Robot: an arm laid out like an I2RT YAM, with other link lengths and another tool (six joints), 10 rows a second.
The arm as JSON. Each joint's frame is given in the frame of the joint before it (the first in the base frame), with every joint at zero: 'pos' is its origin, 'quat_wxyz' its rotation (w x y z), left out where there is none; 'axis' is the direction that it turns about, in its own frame. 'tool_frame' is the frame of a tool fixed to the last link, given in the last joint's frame.
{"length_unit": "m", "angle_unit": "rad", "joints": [
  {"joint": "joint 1", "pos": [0.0, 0.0, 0.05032], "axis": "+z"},
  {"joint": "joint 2", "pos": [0.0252, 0.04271, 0.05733], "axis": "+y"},
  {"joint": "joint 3", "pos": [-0.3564, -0.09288, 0.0], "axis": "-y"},
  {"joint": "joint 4", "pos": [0.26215, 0.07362, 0.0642], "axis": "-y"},
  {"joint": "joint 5", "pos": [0.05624, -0.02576, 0.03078], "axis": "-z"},
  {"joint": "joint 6", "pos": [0.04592, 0.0, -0.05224], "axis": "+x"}
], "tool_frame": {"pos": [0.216, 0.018, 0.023], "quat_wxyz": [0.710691, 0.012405, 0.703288, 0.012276]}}
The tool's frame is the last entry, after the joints.
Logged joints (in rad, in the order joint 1, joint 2, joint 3, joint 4, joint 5, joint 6), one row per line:
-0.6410, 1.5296, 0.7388, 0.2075, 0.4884, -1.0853
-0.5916, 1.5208, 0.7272, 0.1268, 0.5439, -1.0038
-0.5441, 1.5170, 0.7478, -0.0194, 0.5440, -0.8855
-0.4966, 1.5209, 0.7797, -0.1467, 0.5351, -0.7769
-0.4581, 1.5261, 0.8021, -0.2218, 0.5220, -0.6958
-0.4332, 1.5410, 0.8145, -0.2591, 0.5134, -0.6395
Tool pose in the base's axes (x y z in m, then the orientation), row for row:
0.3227, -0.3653, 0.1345, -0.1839, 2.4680, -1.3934
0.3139, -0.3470, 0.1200, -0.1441, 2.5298, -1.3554
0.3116, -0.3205, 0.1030, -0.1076, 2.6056, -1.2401
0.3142, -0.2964, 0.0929, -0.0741, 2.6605, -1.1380
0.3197, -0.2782, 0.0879, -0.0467, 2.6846, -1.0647
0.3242, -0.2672, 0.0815, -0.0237, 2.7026, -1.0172
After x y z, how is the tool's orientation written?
As a rotation vector, in radians.
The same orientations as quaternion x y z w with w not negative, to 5 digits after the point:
-0.06402, 0.85912, -0.48505, 0.15016
-0.04970, 0.87246, -0.46744, 0.13358
-0.03696, 0.89506, -0.42599, 0.12663
-0.02540, 0.91212, -0.39015, 0.12318
-0.01604, 0.92200, -0.36566, 0.12626
-0.00814, 0.92835, -0.34941, 0.12656

